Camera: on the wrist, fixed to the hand. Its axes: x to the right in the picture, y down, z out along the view.
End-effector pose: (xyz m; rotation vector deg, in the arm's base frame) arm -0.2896 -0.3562 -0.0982 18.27 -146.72 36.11
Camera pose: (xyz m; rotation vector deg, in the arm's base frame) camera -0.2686 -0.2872 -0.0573 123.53 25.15 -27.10
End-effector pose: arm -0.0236 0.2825 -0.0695 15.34 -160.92 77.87
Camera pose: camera -0.0296 0.3636 -0.0531 102.16 12.77 4.07
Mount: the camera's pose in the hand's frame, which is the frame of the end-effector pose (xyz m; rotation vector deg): -0.0048 0.0376 -0.0738 -3.68 -40.28 174.91
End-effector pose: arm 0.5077 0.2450 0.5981 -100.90 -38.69 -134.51
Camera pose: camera 0.4580 0.1794 0.5877 -50.66 72.73 23.84
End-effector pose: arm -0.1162 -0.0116 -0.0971 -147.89 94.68 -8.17
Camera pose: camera -0.1608 -0.0238 -0.0282 83.96 134.08 38.75
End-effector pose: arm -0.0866 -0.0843 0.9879 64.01 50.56 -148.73
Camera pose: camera -0.0244 -0.0717 0.9344 10.93 -43.17 0.73
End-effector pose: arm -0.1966 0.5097 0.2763 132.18 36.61 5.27
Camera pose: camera -0.2031 0.5314 0.3561 43.21 -167.61 27.91
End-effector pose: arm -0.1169 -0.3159 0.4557 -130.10 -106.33 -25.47
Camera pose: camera -0.0898 -0.3517 0.5254 115.52 -129.49 -43.49
